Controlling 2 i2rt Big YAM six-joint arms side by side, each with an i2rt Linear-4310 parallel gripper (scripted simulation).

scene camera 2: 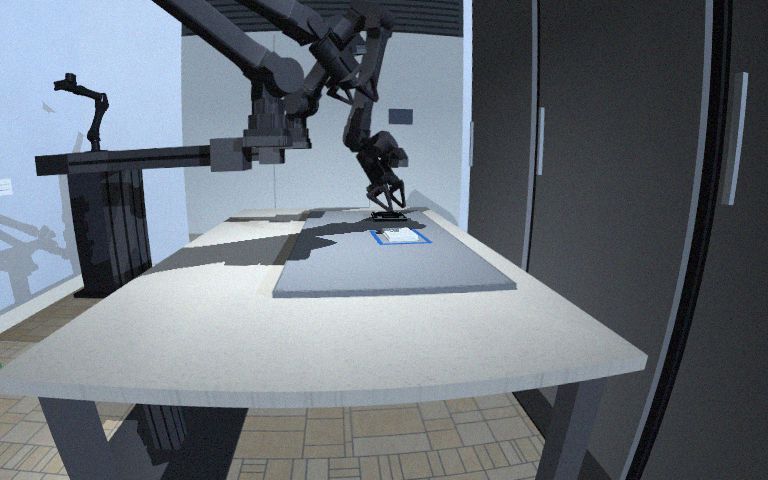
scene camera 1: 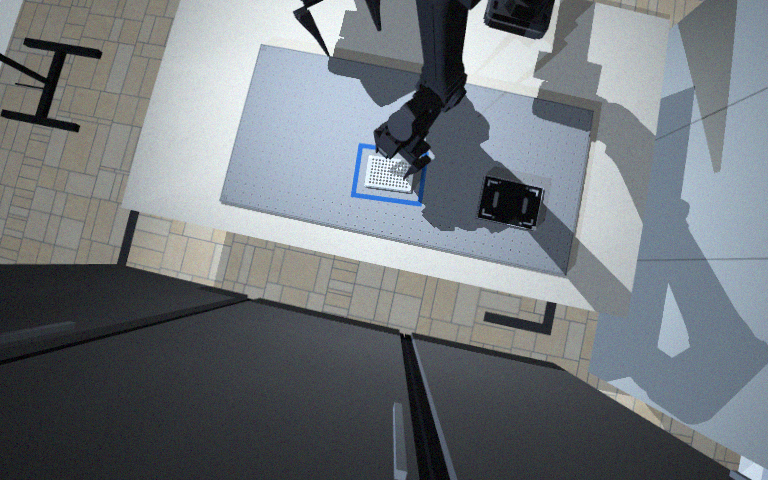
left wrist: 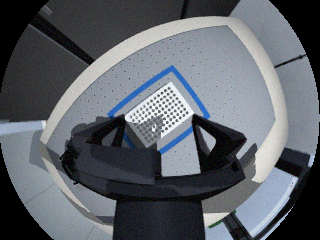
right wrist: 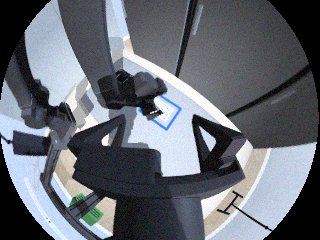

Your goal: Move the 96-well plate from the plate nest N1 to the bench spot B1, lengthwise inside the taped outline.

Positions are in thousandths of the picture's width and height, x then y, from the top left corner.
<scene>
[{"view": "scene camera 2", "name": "my left gripper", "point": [519,436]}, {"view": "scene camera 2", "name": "my right gripper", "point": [475,214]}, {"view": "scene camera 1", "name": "my left gripper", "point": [510,343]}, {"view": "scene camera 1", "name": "white 96-well plate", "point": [485,353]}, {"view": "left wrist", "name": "my left gripper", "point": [495,490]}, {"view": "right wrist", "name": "my right gripper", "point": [495,490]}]
</scene>
